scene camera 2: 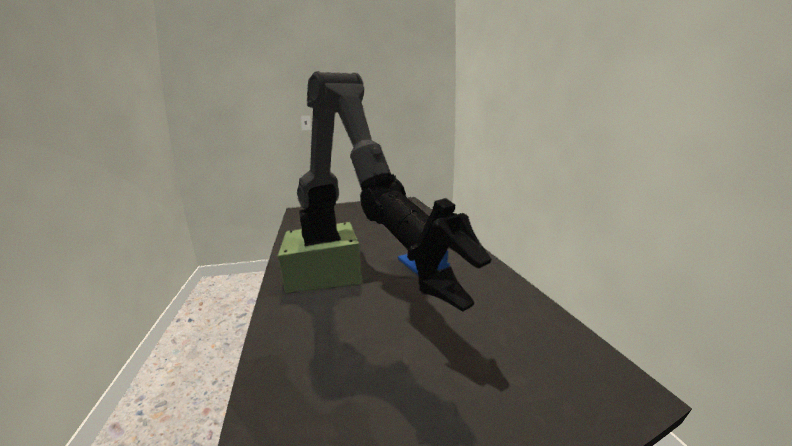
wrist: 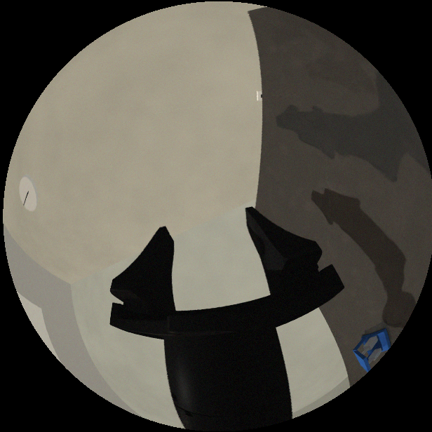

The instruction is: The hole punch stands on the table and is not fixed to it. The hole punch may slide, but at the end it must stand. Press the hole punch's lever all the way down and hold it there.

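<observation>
The blue hole punch [scene camera 2: 408, 263] [wrist: 384, 340] stands on the dark table [scene camera 2: 565, 354] [wrist: 310, 60]. In the scene view it is mostly hidden behind the gripper body; blue parts show on both sides of it. In the wrist view it lies at the lower right edge, small, with grey parts inside the blue outline. How far its lever is down cannot be told. My gripper [scene camera 2: 477, 283] [wrist: 206, 225] is open and empty. Its fingers point away from the hole punch, toward the scene camera's right, and hang above the table, with the punch behind them.
A green block [scene camera 2: 321, 269] carries the arm's base on the left side of the table. The arm [scene camera 2: 321, 138] arches up from it and down to the right. A pale wall [scene camera 2: 637, 138] stands beyond the table's right edge. The arm's shadows fall on the table.
</observation>
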